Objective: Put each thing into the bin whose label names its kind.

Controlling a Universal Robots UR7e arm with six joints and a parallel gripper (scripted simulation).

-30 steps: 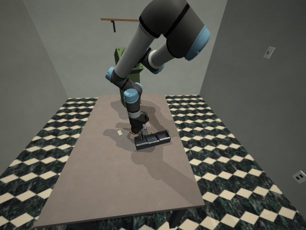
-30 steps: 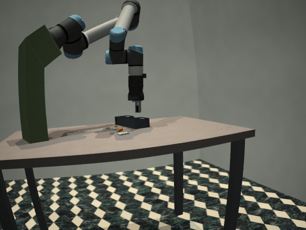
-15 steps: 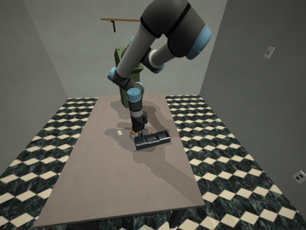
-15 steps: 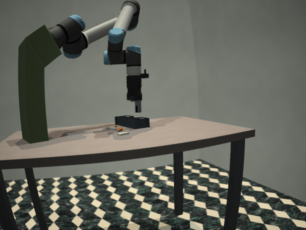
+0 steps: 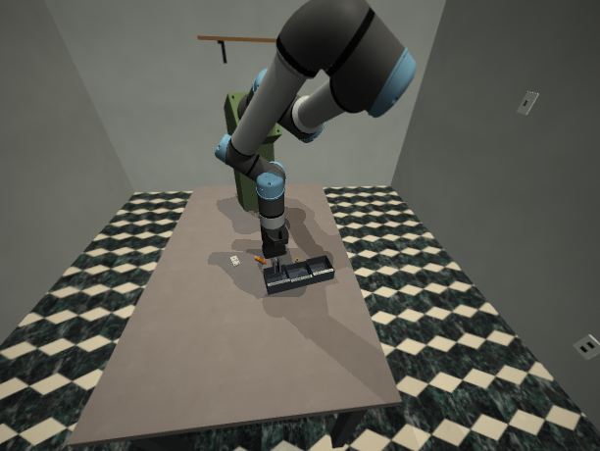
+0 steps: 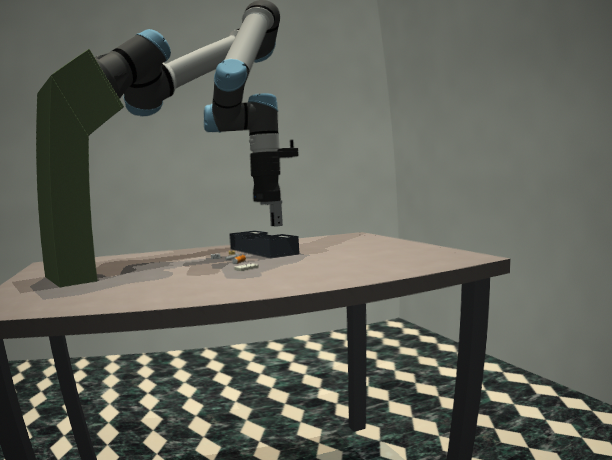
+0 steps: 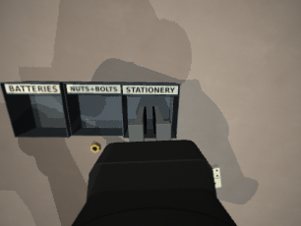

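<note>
The dark three-compartment bin row lies 80 mm to the left of my hand, 70 mm below it and 30 mm behind it. Also, from my hand: orange battery (110 mm behind, 80 mm to the right, 80 mm below); grey bolt (120 mm behind, 80 mm below, 30 mm to the right); brass nut (120 mm behind, 90 mm below, 70 mm to the left).
</note>
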